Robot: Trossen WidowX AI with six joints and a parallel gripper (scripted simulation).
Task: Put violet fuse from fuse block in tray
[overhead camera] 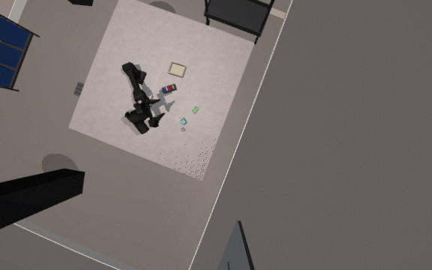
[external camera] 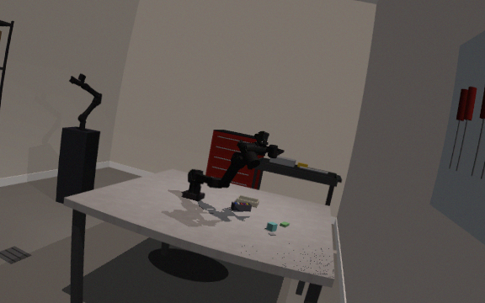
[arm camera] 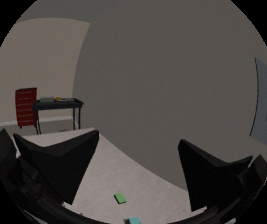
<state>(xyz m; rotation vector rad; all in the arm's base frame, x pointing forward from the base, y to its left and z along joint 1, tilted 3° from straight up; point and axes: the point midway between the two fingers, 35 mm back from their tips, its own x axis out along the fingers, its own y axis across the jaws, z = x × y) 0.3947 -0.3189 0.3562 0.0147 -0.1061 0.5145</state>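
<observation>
Now: gripper tip 38 cm above the violet fuse, 22 cm to the right of it and 11 cm past it. Round my gripper tip: cyan cube 39 cm below, 5 cm to the right, 4 cm ahead; green block 40 cm below, 12 cm ahead, 7 cm to the left; small grey piece 40 cm below, 11 cm to the right, 4 cm ahead.
</observation>
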